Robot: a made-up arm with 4 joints. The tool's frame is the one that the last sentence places.
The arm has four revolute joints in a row. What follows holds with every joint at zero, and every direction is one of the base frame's.
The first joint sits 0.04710 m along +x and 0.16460 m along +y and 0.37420 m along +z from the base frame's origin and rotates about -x.
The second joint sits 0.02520 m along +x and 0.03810 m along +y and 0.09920 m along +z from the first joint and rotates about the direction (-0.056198, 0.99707, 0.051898).
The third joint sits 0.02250 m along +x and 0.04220 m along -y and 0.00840 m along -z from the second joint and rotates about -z.
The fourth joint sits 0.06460 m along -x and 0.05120 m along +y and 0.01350 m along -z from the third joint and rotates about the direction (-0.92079, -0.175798, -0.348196).
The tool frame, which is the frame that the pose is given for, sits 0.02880 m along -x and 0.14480 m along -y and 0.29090 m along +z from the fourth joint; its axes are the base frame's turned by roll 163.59, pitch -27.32 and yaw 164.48 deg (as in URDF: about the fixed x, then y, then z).
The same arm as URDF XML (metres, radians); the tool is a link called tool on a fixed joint. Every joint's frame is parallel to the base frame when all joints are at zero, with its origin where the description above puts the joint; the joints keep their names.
<robot name="arm">
  <link name="base"/>
  <link name="link1"/>
  <link name="link2"/>
  <link name="link3"/>
  <link name="link4"/>
  <link name="tool"/>
  <joint name="joint 1" type="continuous">
    <parent link="base"/>
    <child link="link1"/>
    <origin xyz="0.0471 0.1646 0.3742" rpy="0 0 0"/>
    <axis xyz="-1 0 0"/>
  </joint>
  <joint name="joint 2" type="continuous">
    <parent link="link1"/>
    <child link="link2"/>
    <origin xyz="0.0252 0.0381 0.0992" rpy="0 0 0"/>
    <axis xyz="-0.056198 0.99707 0.051898"/>
  </joint>
  <joint name="joint 3" type="continuous">
    <parent link="link2"/>
    <child link="link3"/>
    <origin xyz="0.0225 -0.0422 -0.0084" rpy="0 0 0"/>
    <axis xyz="0 0 -1"/>
  </joint>
  <joint name="joint 4" type="continuous">
    <parent link="link3"/>
    <child link="link4"/>
    <origin xyz="-0.0646 0.0512 -0.0135" rpy="0 0 0"/>
    <axis xyz="-0.92079 -0.175798 -0.348196"/>
  </joint>
  <joint name="tool_fixed" type="fixed">
    <parent link="link4"/>
    <child link="tool"/>
    <origin xyz="-0.0288 -0.1448 0.2909" rpy="2.8552 -0.4768 2.8707"/>
  </joint>
</robot>

